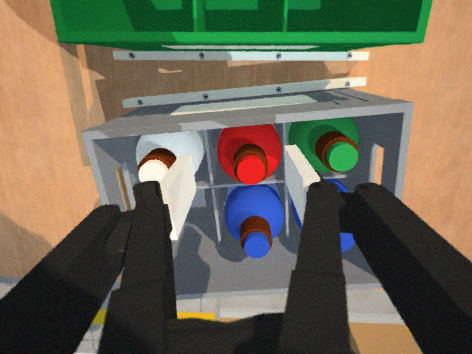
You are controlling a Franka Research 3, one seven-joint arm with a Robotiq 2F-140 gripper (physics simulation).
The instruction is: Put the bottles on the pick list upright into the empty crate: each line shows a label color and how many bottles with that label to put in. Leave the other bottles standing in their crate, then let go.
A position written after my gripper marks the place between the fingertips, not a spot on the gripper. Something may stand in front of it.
I see my gripper (pixel 239 168), a red bottle (pixel 249 154), a white bottle (pixel 155 154) and a blue bottle (pixel 254 215).
